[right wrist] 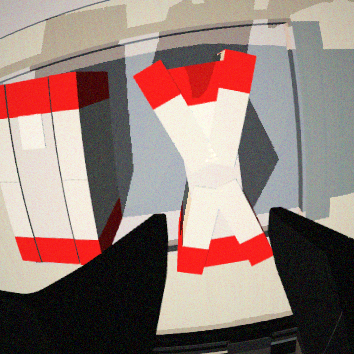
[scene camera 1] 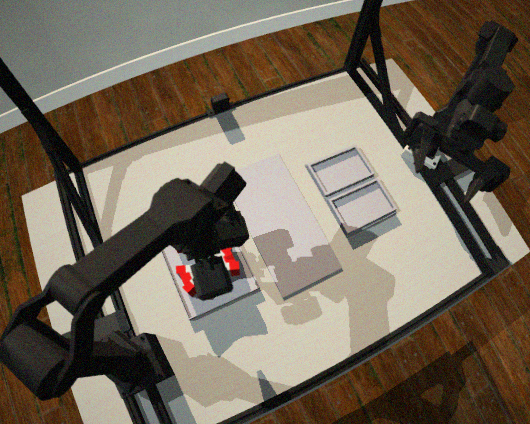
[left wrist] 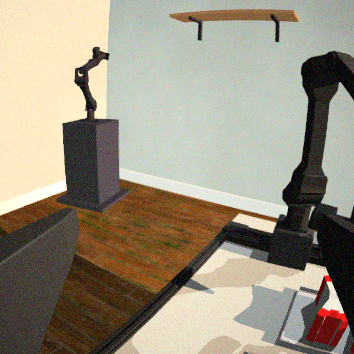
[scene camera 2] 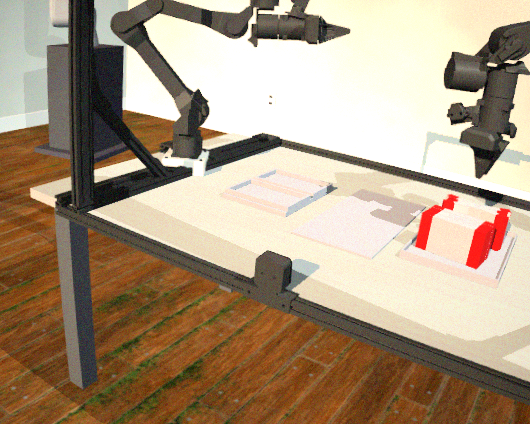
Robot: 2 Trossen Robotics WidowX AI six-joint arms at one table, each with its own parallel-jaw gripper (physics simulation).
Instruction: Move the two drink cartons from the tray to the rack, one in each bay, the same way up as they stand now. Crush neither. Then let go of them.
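Frame: origin at the left arm's base, x ahead, y left, z up, level; centimetres.
Seen in the pictures: left gripper, fingertip midpoint: (scene camera 1: 442,187) (left wrist: 203,225) (scene camera 2: 347,30); right gripper, fingertip midpoint: (right wrist: 218,222) (scene camera 1: 206,257) (scene camera 2: 480,176); left arm's base at its link origin: (scene camera 2: 186,154); right arm's base at its link origin: (scene camera 1: 132,365) (left wrist: 295,224).
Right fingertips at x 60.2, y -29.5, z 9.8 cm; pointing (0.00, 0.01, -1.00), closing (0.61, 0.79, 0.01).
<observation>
Offsets run from my right fingertips to a thing's middle. "spot": to the spot under its first point.
One drink carton @[dx -5.8, dy -7.9, dz -9.4 cm] (scene camera 2: 452,234) (right wrist: 55,195), white with red ends, stands intact in the tray @[dx -2.1, dy -4.3, dz -12.6 cm] (scene camera 1: 225,304) (scene camera 2: 440,268); in scene camera 1 the right arm hides it. The other carton @[dx +0.6, dy +0.0, dz -9.4 cm] (scene camera 1: 184,280) (left wrist: 327,327) (right wrist: 212,175) is beside it in the tray, pinched in narrow at its middle, with ends flaring into an X. My right gripper (scene camera 2: 481,176) (right wrist: 218,222) is part open and empty, pointing down above the pinched carton. My left gripper (scene camera 1: 469,198) (scene camera 2: 349,31) (left wrist: 203,225) is open and empty, high up, far from the tray. The two-bay rack @[dx -37.2, dy +17.0, dz -12.4 cm] (scene camera 1: 372,221) (scene camera 2: 255,204) holds no carton.
A flat pale panel (scene camera 1: 275,200) (scene camera 2: 350,230) lies between tray and rack. A dark block @[spot: dx -37.8, dy -24.4, dz -8.9 cm] (scene camera 1: 220,103) (scene camera 2: 273,272) sits on the table's edge rail. Black frame posts @[spot: dx -74.5, dy -0.4, dz +0.8 cm] (scene camera 1: 364,40) (scene camera 2: 81,110) rise at the table's ends.
</observation>
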